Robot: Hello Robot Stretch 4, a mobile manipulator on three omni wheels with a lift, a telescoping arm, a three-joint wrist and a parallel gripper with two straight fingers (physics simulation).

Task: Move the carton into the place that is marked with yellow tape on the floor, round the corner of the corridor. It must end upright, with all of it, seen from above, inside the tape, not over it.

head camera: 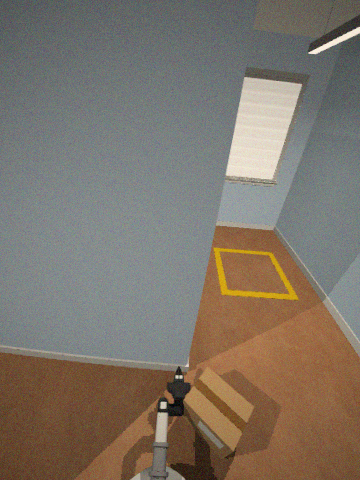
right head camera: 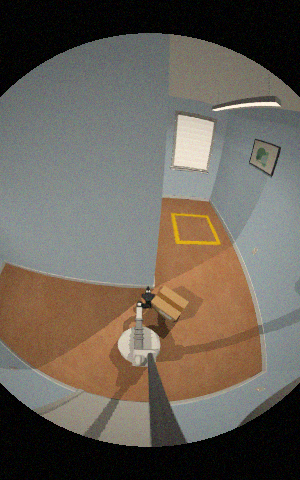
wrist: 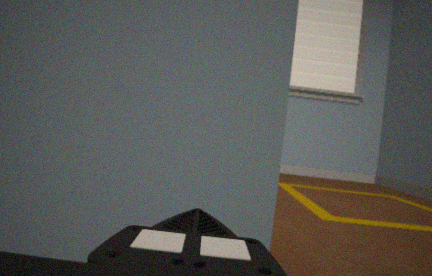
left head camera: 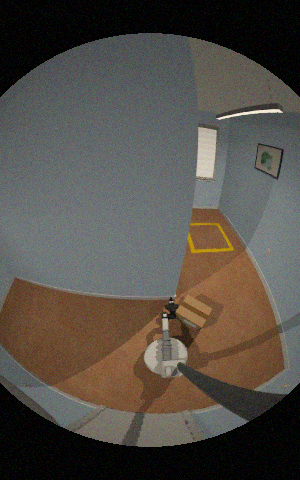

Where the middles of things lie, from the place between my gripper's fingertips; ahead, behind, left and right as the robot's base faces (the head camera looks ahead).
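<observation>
Looking at the brown carton (head camera: 219, 414), I see that my gripper is 220 mm to the left of it and 210 mm past it, and that the gripper is 60 mm above it.
</observation>
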